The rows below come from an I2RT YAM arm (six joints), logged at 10 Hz.
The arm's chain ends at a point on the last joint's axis. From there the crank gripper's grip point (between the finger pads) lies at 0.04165 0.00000 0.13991 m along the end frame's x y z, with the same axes.
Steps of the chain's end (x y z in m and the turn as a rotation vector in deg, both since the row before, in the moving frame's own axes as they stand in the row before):
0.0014, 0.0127, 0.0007, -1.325, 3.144, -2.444
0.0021, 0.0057, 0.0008, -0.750, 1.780, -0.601
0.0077, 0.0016, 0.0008, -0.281, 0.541, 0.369
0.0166, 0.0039, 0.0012, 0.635, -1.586, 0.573
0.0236, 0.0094, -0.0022, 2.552, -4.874, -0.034
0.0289, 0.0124, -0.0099, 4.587, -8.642, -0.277
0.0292, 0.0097, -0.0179, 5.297, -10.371, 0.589
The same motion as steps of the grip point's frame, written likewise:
0.0090, 0.0140, -0.0018, -1.325, 3.144, -2.444
0.0064, 0.0071, -0.0006, -0.750, 1.780, -0.601
0.0090, 0.0026, 0.0004, -0.281, 0.541, 0.369
0.0127, 0.0027, 0.0023, 0.635, -1.586, 0.573
0.0116, 0.0031, 0.0007, 2.552, -4.874, -0.034
0.0074, 0.0009, -0.0057, 4.587, -8.642, -0.277
0.0034, -0.0032, -0.0133, 5.297, -10.371, 0.589

